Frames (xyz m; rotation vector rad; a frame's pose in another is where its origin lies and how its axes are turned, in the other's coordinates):
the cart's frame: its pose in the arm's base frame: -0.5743 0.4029 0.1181 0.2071 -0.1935 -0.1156
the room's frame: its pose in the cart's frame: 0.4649 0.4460 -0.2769 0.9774 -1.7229 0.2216
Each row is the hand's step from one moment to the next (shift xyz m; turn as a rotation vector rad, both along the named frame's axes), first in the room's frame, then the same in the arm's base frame.
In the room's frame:
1: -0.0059 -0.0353 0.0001 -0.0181 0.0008 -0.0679
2: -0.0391 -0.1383 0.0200 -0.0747 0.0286 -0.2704
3: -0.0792 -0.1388 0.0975 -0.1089 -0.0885 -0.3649
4: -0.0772 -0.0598 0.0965 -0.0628 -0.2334 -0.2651
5: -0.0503 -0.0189 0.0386 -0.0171 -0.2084 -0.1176
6: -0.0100 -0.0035 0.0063 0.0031 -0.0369 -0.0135
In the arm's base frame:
1: 0.0258 -0.0195 -0.0153 0.0501 0.0390 0.0301
2: 0.0926 -0.0740 -0.0837 0.1830 0.1736 0.1260
3: 0.0528 -0.0794 -0.1611 0.3363 0.1557 0.1244
4: -0.0012 -0.0282 -0.1344 0.3553 -0.0087 0.0491
5: 0.0017 0.0044 -0.0660 0.2262 -0.0798 -0.0034
6: 0.0011 0.0016 -0.0122 0.0334 -0.0210 -0.0008

